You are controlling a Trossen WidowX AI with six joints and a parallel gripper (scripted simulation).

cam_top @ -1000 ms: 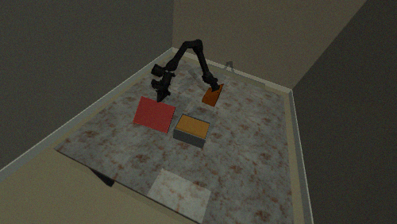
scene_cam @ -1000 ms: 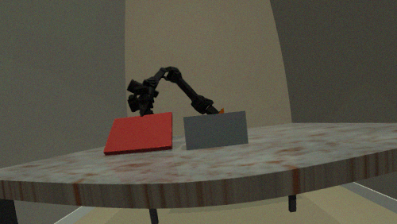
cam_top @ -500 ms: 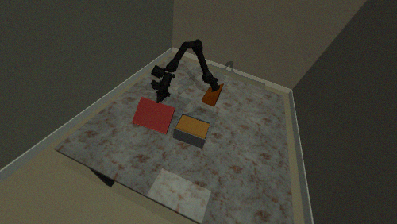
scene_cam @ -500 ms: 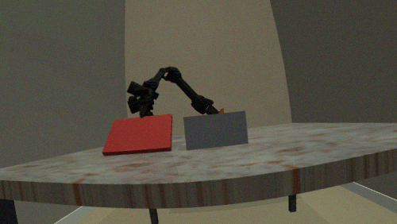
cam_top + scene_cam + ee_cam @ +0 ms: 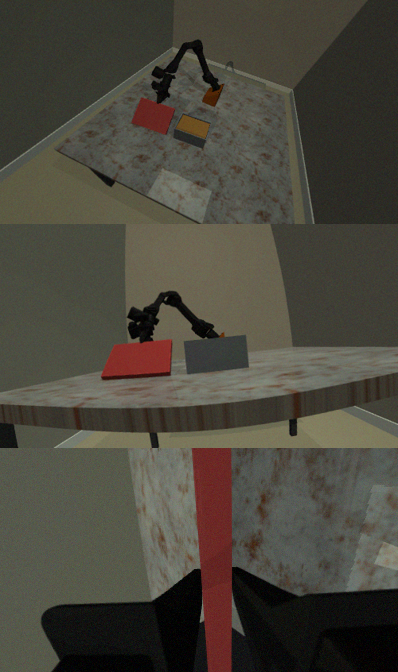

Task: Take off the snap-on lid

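Right now my gripper tip is 70 mm short of the red lid and 50 mm above it. From my gripper tip the other things lie so: grey-blue storage box (270 mm to the left, 70 mm ahead, 60 mm below).
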